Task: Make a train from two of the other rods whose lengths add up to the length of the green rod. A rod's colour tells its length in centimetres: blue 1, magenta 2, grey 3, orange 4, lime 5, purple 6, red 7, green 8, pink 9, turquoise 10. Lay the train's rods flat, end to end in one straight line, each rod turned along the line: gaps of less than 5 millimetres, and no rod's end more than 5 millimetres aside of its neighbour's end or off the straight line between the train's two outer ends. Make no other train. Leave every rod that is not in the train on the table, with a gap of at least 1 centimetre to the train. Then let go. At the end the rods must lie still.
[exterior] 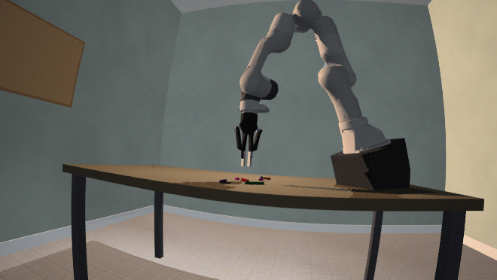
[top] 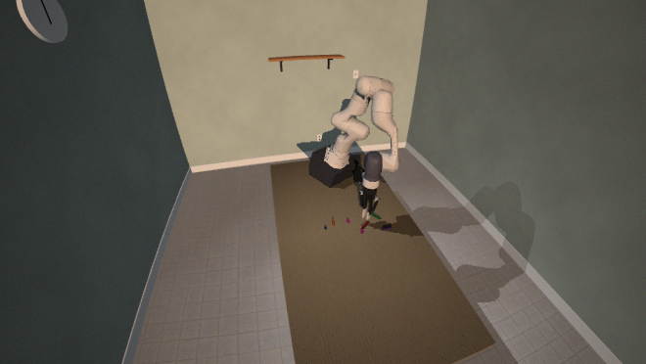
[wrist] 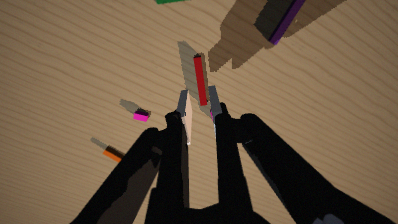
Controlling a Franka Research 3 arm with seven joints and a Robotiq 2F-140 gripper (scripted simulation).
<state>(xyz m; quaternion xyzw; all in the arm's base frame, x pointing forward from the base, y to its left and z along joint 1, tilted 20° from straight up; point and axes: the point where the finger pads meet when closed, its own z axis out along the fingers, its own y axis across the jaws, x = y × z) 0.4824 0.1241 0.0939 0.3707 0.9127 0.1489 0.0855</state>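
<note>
My hand is 9 cm above the red rod. Round my hand: orange rod (3 cm behind, 19 cm to the right, 9 cm below); purple rod (4 cm ahead, 13 cm to the left, 9 cm below); green rod (8 cm behind, 8 cm to the left, 9 cm below).
</note>
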